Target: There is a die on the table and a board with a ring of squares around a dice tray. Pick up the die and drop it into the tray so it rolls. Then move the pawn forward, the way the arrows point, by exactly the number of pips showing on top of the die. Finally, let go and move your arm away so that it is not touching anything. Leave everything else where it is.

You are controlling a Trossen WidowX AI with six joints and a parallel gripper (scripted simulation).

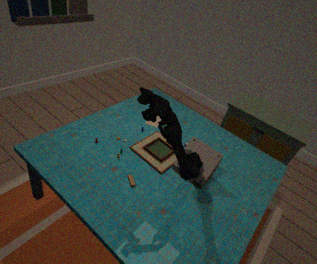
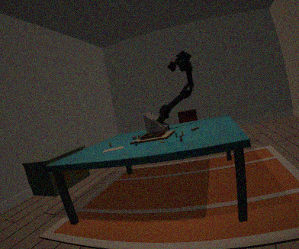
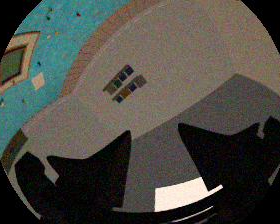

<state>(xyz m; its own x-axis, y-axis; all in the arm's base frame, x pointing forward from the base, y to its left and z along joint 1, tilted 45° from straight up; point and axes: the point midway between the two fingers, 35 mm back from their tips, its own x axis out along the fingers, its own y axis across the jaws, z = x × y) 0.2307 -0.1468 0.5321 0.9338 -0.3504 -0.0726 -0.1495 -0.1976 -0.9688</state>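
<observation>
Right now my gripper tip is 150 mm past the grey die, 470 mm to the left of it and 550 mm above it. From my gripper tip the other things lie so: green dice tray (30 mm behind, 280 mm to the right, 560 mm below); then orange pawn (20 mm behind, 400 mm to the right, 530 mm below); then wooden block (60 mm behind, 50 mm to the left, 550 mm below).
</observation>
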